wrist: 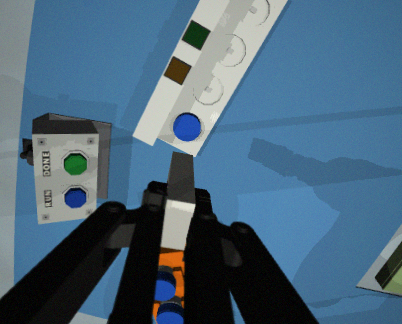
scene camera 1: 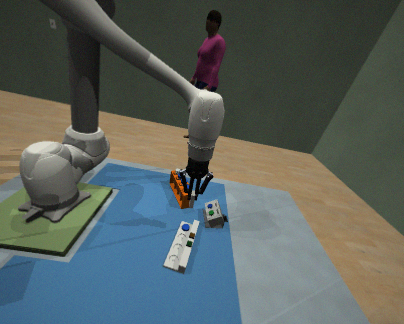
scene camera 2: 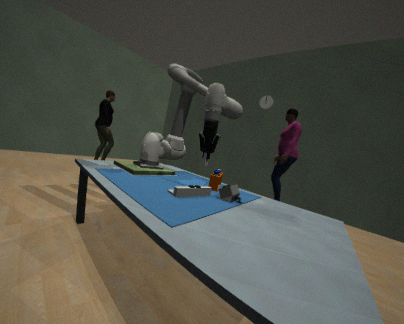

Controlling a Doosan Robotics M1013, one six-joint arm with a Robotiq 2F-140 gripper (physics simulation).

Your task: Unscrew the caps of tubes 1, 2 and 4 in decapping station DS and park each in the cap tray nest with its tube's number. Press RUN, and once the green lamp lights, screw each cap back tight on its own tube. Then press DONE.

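Where they show: gripper, fingertip midpoint: [wrist: 179, 171] [scene camera 1: 191, 205] [scene camera 2: 204, 165]; arm's base, link origin: [scene camera 1: 58, 202] [scene camera 2: 148, 166].
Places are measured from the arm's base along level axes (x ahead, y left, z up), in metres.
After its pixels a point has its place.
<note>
The orange decapping station [scene camera 1: 178, 192] {x 0.454, y 0.305, z -0.005 m} [scene camera 2: 215, 183] {x 0.537, y 0.236, z 0.022 m} [wrist: 171, 258] {x 0.512, y 0.226, z 0.069 m} holds capped tubes; two blue caps [wrist: 165, 286] {x 0.507, y 0.245, z 0.095 m} [wrist: 170, 314] {x 0.481, y 0.284, z 0.097 m} show between the fingers in the wrist view. Its other slots and numbers are hidden or too small to tell. The white cap tray [scene camera 1: 172, 264] {x 0.570, y -0.076, z -0.015 m} [scene camera 2: 192, 191] {x 0.620, y 0.002, z 0.001 m} [wrist: 146, 136] {x 0.603, y 0.123, z 0.019 m} has a blue cap [scene camera 1: 185, 227] {x 0.565, y 0.094, z -0.006 m} [wrist: 187, 127] {x 0.565, y 0.097, z -0.006 m} in its end nest nearest the station; three nests are empty. Its green lamp [scene camera 1: 189, 244] {x 0.608, y -0.005, z 0.027 m} [wrist: 196, 35] {x 0.607, y 0.001, z 0.027 m} looks dark. My gripper [scene camera 1: 192, 199] {x 0.567, y 0.094, z 0.132 m} [scene camera 2: 206, 161] {x 0.567, y 0.094, z 0.132 m} [wrist: 179, 171] {x 0.567, y 0.094, z 0.132 m} is shut and empty, above the mat near the station.
The grey button box stands beside the tray and station, with a blue RUN button [scene camera 1: 210, 206] {x 0.648, y 0.223, z 0.043 m} [wrist: 75, 198] {x 0.644, y 0.226, z 0.044 m} and a green DONE button [scene camera 1: 211, 213] {x 0.661, y 0.179, z 0.042 m} [wrist: 75, 164] {x 0.659, y 0.184, z 0.044 m}. A brown square [scene camera 1: 192, 235] {x 0.608, y 0.039, z 0.027 m} [wrist: 177, 70] {x 0.607, y 0.040, z 0.027 m} sits beside the green lamp. The arm's base stands on a green board [scene camera 1: 55, 243] {x 0.157, y -0.155, z 0.001 m} [scene camera 2: 125, 167] {x 0.077, y -0.196, z -0.009 m}.
</note>
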